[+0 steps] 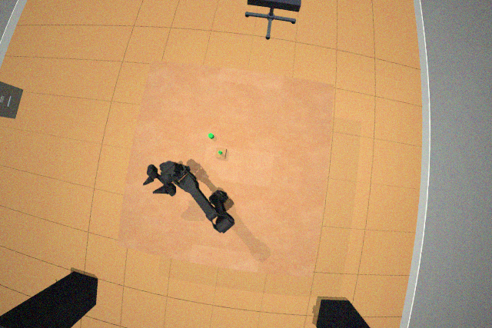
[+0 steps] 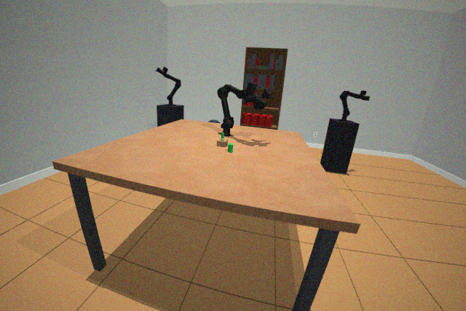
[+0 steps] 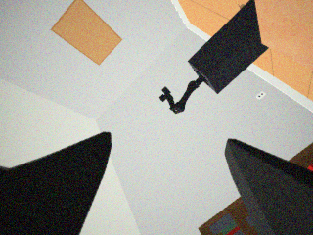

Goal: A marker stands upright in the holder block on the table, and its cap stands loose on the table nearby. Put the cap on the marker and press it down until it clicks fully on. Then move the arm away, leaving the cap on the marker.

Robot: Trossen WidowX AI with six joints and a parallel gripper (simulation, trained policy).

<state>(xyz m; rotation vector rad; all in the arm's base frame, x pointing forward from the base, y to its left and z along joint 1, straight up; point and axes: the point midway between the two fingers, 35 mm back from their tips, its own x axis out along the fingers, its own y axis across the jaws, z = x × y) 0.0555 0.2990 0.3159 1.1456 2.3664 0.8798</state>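
The green cap is 330 mm ahead of my gripper tip, 290 mm below it and 210 mm to the right of it. Round my gripper tip: tan holder block 300 mm below, 290 mm to the right, 240 mm ahead.
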